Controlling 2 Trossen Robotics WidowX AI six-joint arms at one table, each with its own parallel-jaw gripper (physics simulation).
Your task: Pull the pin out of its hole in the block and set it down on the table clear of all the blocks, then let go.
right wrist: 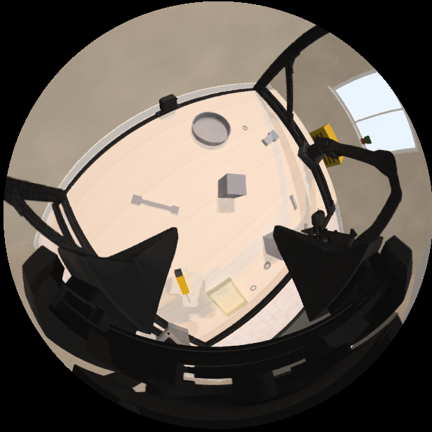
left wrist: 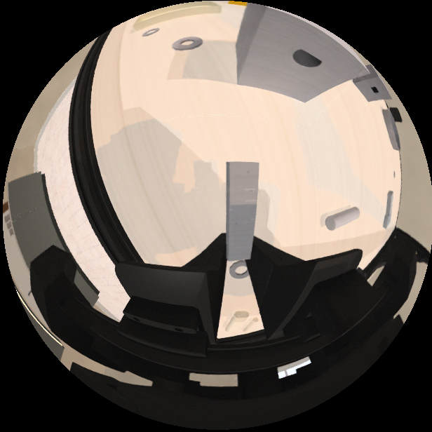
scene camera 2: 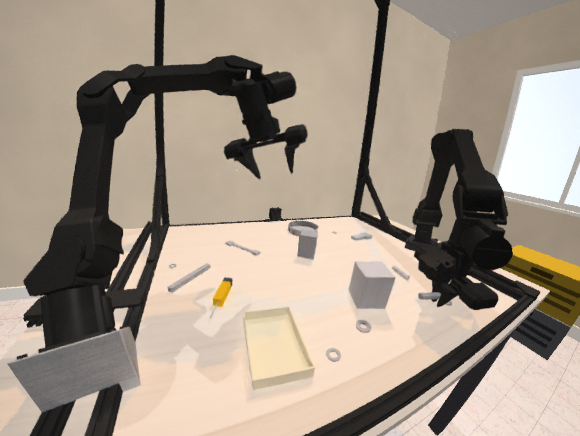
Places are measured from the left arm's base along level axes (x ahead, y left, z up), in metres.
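Where they show: left gripper, fingertip midpoint: (scene camera 2: 436, 303); right gripper, fingertip midpoint: (scene camera 2: 275, 175); left arm's base at its link origin: (scene camera 2: 422, 240); right arm's base at its link origin: (scene camera 2: 81, 340).
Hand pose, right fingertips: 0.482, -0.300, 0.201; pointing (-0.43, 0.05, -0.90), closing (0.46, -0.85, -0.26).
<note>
Things, the pixels of their top centre, and the offset from my right fingertips, as dx, dy, dz.
- large grey block at its top centre: (scene camera 2: 374, 268) -0.044, +0.263, -0.154
- smaller grey block at its top centre: (scene camera 2: 309, 233) -0.113, +0.040, -0.164
- grey cylinder at its top centre: (scene camera 2: 401, 270) -0.216, +0.292, -0.218
- yellowish tray at its top centre: (scene camera 2: 274, 336) +0.185, +0.205, -0.212
- yellow-handled tool at its top centre: (scene camera 2: 220, 293) +0.190, +0.055, -0.216
- grey bar at its top centre: (scene camera 2: 190, 274) +0.204, -0.053, -0.222
My left gripper (scene camera 2: 448, 295) (left wrist: 234, 237) is shut on the grey, square-sided pin (scene camera 2: 428, 296) (left wrist: 242, 200), low over the table at the right of scene camera 2. The pin is out of any block; whether it touches the table is unclear. A large grey block (scene camera 2: 371, 286) (left wrist: 280, 55) stands apart from it, with a dark round hole in one side. A smaller grey block (scene camera 2: 307, 245) (left wrist: 371, 84) (right wrist: 233, 185), farther back, has a small square hole. My right gripper (scene camera 2: 275, 175) (right wrist: 226, 231) is open and empty, high above the table.
A grey cylinder (scene camera 2: 400, 272) (left wrist: 342, 218) lies beyond the pin. Grey rings (scene camera 2: 363, 326) (scene camera 2: 333, 355) lie near a yellowish tray (scene camera 2: 282, 380). A ring (left wrist: 239, 270) shows between the left fingers' bases. A yellow-handled tool (scene camera 2: 222, 292), a grey bar (scene camera 2: 189, 277) and another large block (scene camera 2: 75, 370) are farther left.
</note>
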